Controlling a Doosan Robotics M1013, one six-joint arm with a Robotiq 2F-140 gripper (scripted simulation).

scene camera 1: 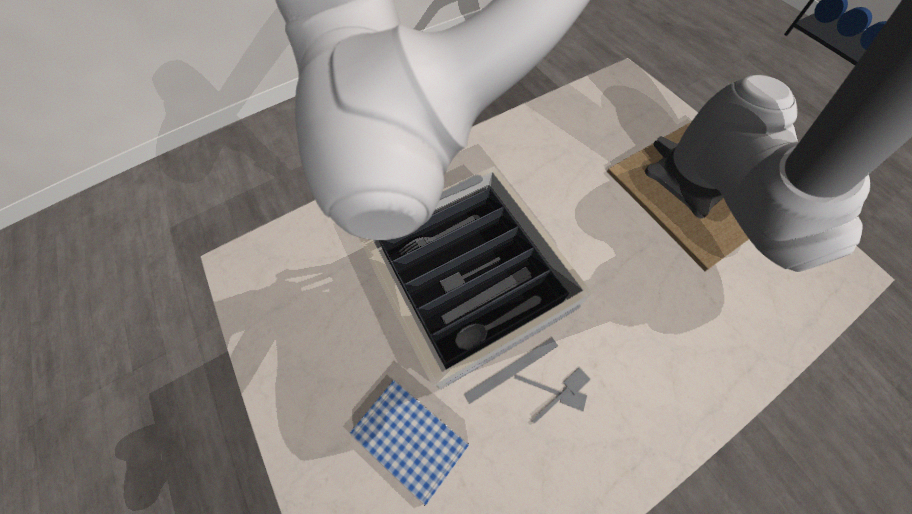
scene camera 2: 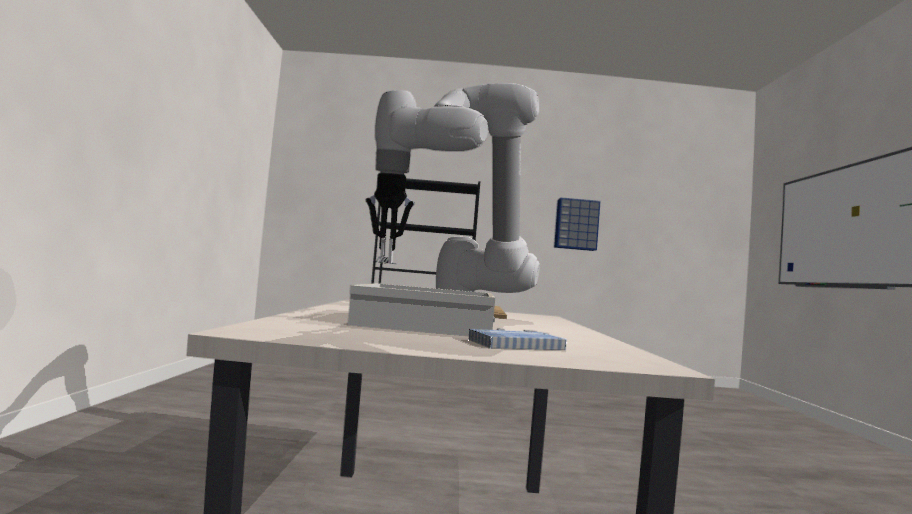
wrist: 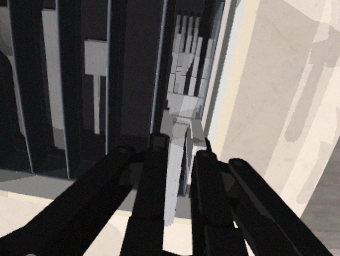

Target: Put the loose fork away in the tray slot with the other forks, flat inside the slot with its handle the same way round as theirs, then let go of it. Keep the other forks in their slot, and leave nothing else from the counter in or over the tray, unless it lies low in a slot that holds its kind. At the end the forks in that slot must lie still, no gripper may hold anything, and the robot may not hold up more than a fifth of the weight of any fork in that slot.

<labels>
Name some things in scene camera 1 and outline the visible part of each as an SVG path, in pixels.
A knife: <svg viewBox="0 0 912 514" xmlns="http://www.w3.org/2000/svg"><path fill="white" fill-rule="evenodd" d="M531 273L524 267L442 315L442 318L446 324L452 322L531 275Z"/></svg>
A knife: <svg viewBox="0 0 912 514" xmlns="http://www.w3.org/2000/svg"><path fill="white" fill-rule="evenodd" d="M557 343L551 338L464 394L469 404L558 347Z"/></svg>
</labels>
